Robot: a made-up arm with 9 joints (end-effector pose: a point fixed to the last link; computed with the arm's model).
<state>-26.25 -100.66 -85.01 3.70 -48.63 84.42 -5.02 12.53 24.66</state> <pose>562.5 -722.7 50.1 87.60 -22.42 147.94</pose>
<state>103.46 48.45 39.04 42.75 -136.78 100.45 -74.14 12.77 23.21</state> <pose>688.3 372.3 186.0 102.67 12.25 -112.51</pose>
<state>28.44 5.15 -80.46 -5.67 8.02 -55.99 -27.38 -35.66 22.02</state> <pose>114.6 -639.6 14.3 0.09 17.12 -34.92</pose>
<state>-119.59 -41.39 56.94 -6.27 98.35 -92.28 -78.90 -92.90 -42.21</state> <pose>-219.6 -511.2 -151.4 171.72 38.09 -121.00</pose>
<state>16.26 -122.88 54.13 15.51 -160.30 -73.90 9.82 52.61 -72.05</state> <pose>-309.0 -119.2 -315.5 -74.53 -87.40 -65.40</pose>
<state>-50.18 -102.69 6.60 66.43 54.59 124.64 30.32 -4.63 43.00</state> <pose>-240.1 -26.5 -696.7 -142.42 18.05 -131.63</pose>
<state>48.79 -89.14 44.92 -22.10 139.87 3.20 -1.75 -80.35 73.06</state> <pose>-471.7 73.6 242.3 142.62 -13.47 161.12</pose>
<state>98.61 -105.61 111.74 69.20 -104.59 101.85 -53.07 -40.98 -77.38</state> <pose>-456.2 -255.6 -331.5 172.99 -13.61 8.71</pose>
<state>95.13 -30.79 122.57 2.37 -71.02 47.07 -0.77 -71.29 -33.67</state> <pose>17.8 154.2 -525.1 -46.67 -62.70 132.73</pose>
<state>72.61 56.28 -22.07 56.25 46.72 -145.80 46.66 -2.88 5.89</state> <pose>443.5 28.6 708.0 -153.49 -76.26 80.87</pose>
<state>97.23 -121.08 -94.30 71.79 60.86 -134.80 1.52 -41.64 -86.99</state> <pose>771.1 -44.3 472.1 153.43 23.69 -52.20</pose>
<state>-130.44 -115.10 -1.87 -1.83 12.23 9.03 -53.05 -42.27 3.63</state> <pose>-96.2 491.1 -408.8 -46.72 20.12 161.64</pose>
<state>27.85 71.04 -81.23 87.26 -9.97 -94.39 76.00 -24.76 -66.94</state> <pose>-320.1 -541.1 365.2 -28.29 -42.68 -67.56</pose>
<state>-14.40 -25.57 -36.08 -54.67 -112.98 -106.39 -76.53 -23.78 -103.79</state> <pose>23.8 -611.8 144.3 -2.16 -79.27 -46.62</pose>
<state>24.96 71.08 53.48 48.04 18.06 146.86 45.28 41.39 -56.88</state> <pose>862.7 237.0 445.7 63.72 -28.94 -139.53</pose>
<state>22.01 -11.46 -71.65 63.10 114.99 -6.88 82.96 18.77 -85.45</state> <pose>150.3 -854.9 -133.4 -161.53 -4.78 99.22</pose>
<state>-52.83 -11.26 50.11 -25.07 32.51 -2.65 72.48 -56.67 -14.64</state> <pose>41.0 -389.5 370.7 -105.44 35.41 84.35</pose>
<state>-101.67 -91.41 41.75 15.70 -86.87 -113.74 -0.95 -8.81 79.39</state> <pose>-428.8 8.3 -147.2 148.31 31.09 79.36</pose>
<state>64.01 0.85 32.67 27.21 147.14 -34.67 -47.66 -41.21 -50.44</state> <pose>245.7 493.6 615.3 -146.02 -29.40 -149.16</pose>
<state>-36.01 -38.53 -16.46 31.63 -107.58 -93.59 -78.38 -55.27 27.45</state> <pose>-231.2 -706.1 -166.8 -166.91 56.70 175.54</pose>
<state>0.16 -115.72 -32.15 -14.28 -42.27 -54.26 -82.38 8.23 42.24</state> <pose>-31.7 -634.1 116.2 26.82 21.54 -81.63</pose>
